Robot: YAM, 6 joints.
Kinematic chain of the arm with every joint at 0, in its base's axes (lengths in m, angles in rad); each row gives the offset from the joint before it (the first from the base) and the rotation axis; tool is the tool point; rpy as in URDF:
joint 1: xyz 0 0 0.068 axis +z
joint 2: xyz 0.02 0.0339 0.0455 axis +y
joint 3: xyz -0.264 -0.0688 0 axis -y
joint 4: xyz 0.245 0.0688 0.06 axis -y
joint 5: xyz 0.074 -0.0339 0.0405 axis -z
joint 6: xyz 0.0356 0 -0.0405 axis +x
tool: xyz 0 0 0 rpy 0 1.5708 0
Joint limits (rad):
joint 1: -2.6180..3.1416
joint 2: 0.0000..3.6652
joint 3: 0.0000..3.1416
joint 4: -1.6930..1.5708
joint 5: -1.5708..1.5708
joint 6: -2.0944..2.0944
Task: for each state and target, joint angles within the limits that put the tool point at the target. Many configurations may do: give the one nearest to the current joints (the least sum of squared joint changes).
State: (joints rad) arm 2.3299 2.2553 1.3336 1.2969 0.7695 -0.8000
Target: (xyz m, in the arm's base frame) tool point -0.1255 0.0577 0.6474
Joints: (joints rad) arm 2.8578 1.4310 1.9495 1.3432 0.6050 -0.8000
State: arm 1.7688 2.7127 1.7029 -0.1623 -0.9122 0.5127
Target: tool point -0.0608 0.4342 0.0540
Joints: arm 1.6436 2.3601 1.4502 -0.3121 -0.9556 0.5127
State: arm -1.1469 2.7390 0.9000 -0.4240 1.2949 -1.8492
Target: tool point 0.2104 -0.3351 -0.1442
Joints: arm -0.9263 2.9299 1.5764 -0.1627 1.1966 -1.8492
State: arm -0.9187 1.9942 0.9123 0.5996 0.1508 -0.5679
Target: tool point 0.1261 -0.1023 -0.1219
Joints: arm -0.6627 2.7065 0.5588 0.4511 0.0862 -0.5679
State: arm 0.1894 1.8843 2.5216 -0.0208 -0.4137 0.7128
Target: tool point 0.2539 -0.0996 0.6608
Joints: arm -0.4193 1.7252 2.5077 -0.0581 -0.3558 0.7128
